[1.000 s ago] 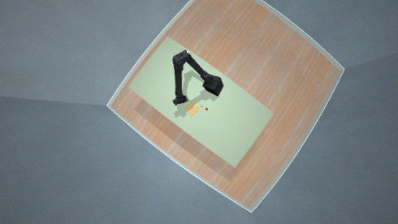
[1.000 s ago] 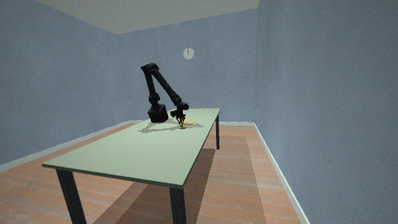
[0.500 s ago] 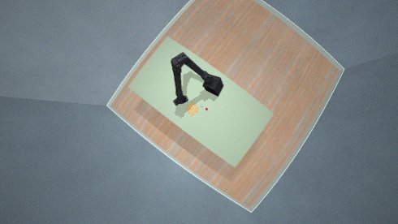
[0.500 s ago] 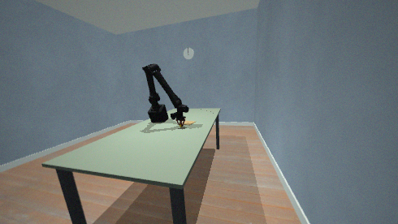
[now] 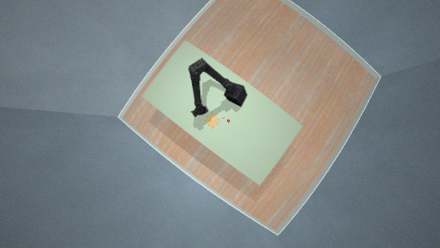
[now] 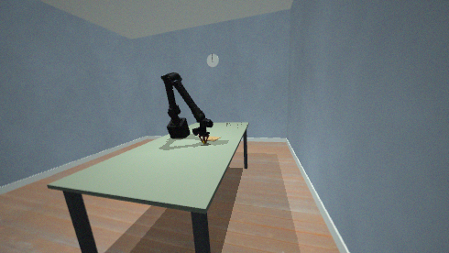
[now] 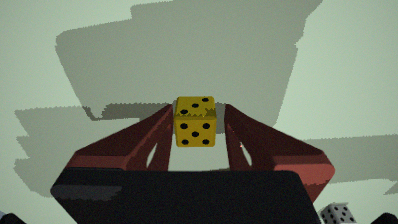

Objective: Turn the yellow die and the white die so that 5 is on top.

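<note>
The yellow die lies right at my hand. Round my hand: tan mat 140 mm to the left, 30 mm ahead, 10 mm below; red die 300 mm to the left, 70 mm behind; white die 220 mm to the left, 70 mm behind.
</note>
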